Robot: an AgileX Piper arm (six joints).
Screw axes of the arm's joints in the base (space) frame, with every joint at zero. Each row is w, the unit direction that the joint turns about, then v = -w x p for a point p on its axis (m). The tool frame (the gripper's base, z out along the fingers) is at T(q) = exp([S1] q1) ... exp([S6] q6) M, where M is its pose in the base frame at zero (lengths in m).
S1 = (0, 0, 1, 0, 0, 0)
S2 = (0, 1, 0, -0.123, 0, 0)
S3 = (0, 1, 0, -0.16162, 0, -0.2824)
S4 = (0.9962, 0, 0.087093, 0, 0.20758, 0)
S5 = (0, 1, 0, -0.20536, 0, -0.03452)
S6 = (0.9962, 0, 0.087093, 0, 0.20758, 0)
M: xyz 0.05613 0 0.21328 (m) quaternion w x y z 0.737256 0 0.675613 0
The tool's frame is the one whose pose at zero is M.
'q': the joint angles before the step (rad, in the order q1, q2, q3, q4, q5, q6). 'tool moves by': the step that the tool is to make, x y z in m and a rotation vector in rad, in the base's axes. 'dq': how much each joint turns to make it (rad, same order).
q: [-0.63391 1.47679 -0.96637 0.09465 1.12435 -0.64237]
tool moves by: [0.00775 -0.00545 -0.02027 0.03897 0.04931 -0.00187]
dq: [0.00000 0.07900 -0.00001 0.00322 -0.01617 -0.00096]
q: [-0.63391 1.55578 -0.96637 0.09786 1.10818 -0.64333]
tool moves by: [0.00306 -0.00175 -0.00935 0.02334 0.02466 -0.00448]
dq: [0.00000 0.03635 -0.00084 0.00506 -0.00199 0.00180]
